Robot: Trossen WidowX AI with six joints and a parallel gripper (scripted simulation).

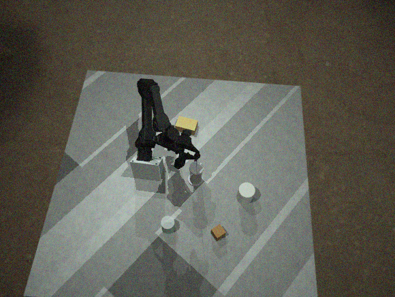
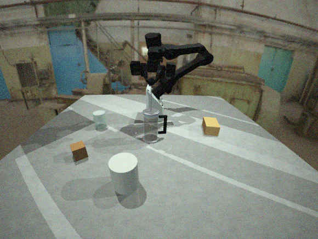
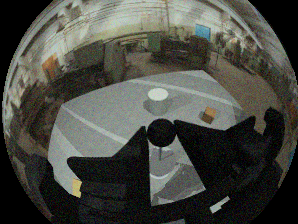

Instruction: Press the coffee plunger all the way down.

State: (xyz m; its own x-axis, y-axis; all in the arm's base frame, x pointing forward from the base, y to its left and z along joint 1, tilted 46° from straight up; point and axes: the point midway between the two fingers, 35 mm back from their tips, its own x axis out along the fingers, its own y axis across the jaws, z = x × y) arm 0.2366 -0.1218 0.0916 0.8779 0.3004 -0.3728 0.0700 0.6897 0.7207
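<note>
Right now my gripper tip is 10 mm past the coffee press, 20 mm to the right of it and 130 mm above it. From my gripper tip the other things lie so: orange cube 130 mm ahead, 280 mm to the right, 240 mm below; then orange block 90 mm behind, 310 mm to the left, 240 mm below.
</note>
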